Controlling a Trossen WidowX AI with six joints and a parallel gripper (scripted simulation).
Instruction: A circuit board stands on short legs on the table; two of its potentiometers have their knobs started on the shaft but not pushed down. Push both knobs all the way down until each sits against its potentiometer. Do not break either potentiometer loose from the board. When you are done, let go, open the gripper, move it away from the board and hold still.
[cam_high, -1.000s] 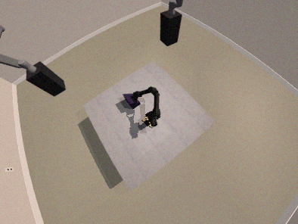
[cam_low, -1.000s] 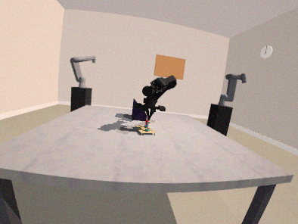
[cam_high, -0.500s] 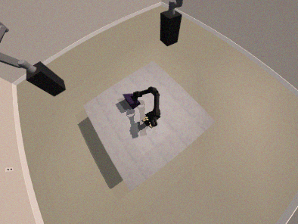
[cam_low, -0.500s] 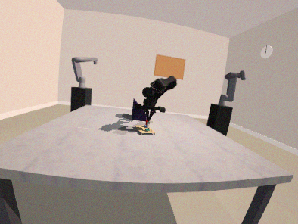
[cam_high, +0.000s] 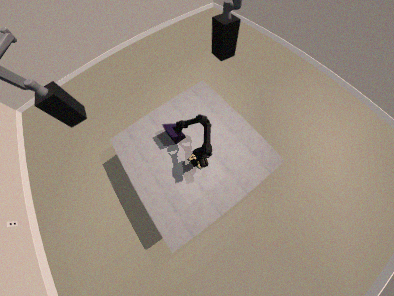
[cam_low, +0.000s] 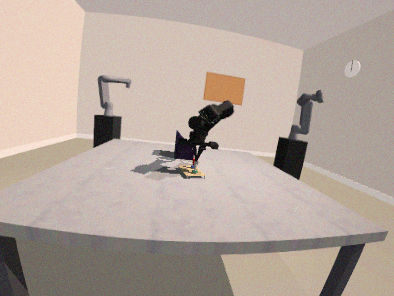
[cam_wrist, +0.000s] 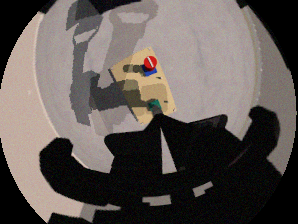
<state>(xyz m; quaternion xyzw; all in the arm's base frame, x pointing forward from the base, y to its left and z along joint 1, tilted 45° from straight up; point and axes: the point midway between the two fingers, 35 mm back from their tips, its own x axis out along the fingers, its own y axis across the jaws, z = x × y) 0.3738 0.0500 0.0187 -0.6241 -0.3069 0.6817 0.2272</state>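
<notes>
Right now my gripper tip is 80 mm past the red knob, 10 mm to the left of it and 20 mm above it.
</notes>
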